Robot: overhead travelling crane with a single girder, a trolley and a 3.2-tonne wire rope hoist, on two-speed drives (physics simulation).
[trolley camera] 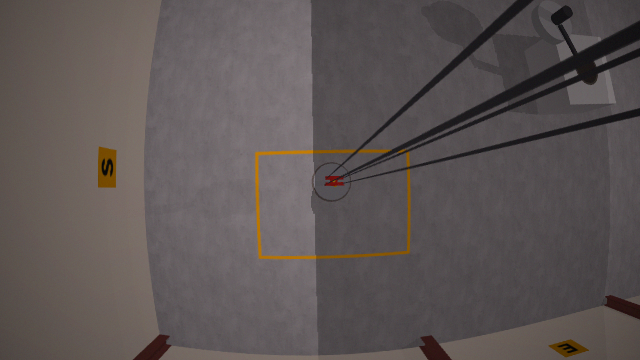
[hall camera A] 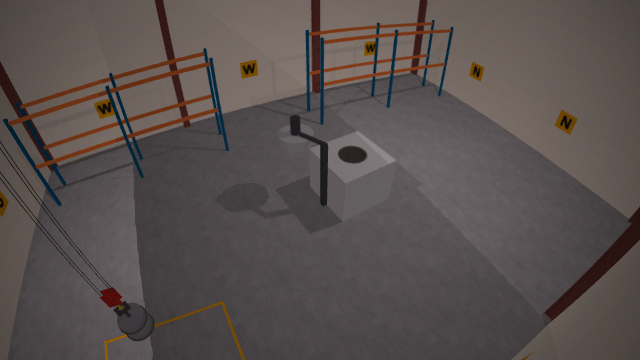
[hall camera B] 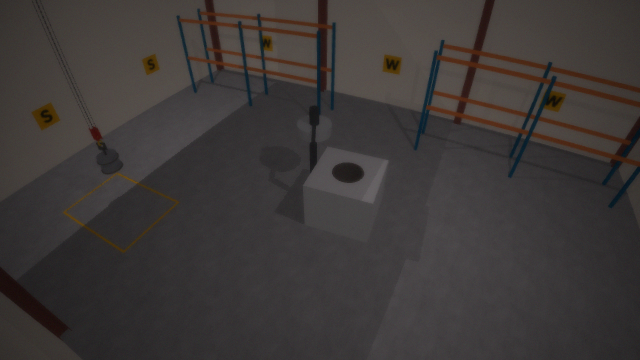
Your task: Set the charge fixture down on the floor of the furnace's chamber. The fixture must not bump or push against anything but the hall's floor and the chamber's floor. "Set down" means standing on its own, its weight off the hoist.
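Observation:
The charge fixture point(hall camera A: 134, 321) point(hall camera B: 109, 161) point(trolley camera: 322, 189), a grey rounded body with a wider rim, hangs upright or nearly so from my hook point(hall camera A: 121, 308) point(hall camera B: 101, 145) point(trolley camera: 334, 181) under the red block. It is off the floor, over the far part of the yellow rectangle or its edge in the trolley view. The furnace point(hall camera A: 370, 187) point(hall camera B: 335, 207) point(trolley camera: 592, 95) is a white block well away from the fixture. The round dark chamber opening point(hall camera A: 352, 154) point(hall camera B: 348, 172) is uncovered on its top. The chamber's floor is not visible.
The pale round lid point(hall camera A: 287, 137) point(hall camera B: 324, 131) is swung aside beside the furnace on a black post and arm point(hall camera A: 324, 175) point(hall camera B: 313, 156). Two blue-and-orange racks point(hall camera A: 219, 105) point(hall camera A: 322, 80) point(hall camera B: 245, 62) point(hall camera B: 531, 127) stand along the W wall. The yellow rectangle point(hall camera A: 190, 314) point(hall camera B: 150, 188) point(trolley camera: 408, 200) is marked on the floor.

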